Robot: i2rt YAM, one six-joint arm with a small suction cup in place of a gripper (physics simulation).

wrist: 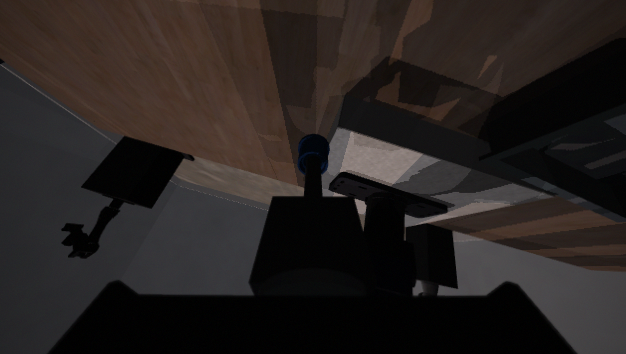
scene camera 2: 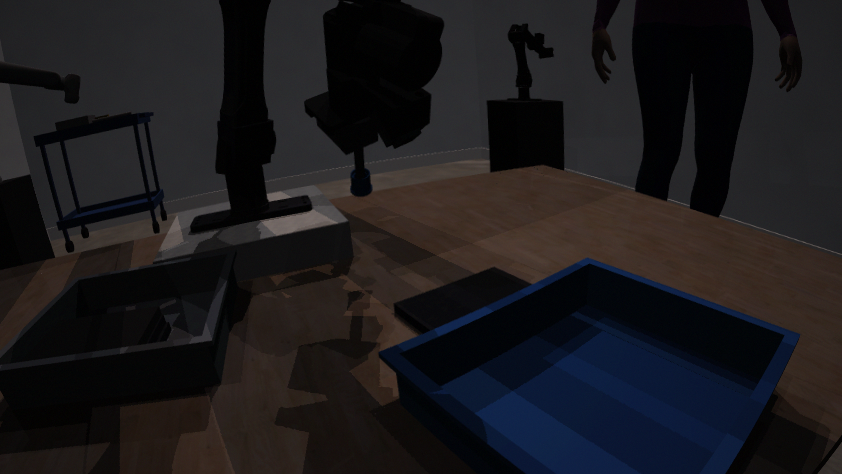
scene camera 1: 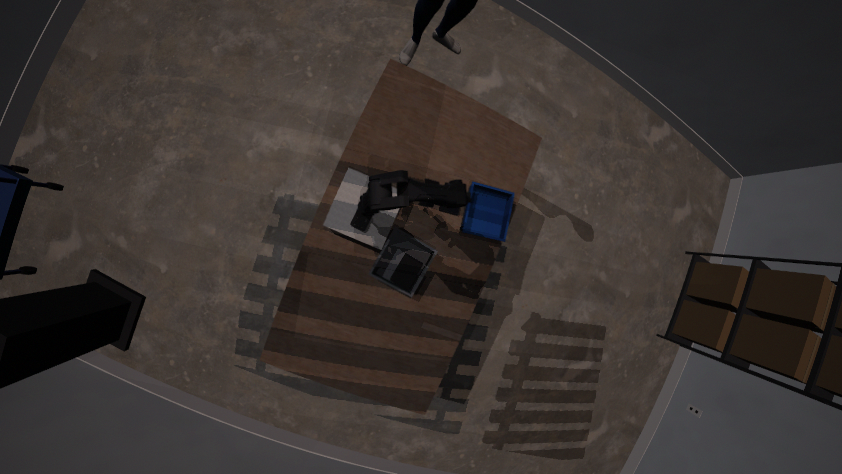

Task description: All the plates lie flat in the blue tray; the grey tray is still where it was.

Labels:
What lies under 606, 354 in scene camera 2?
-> A blue tray.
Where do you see the suction cup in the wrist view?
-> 313, 144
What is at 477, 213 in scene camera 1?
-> A blue tray.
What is the suction cup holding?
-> Nothing.

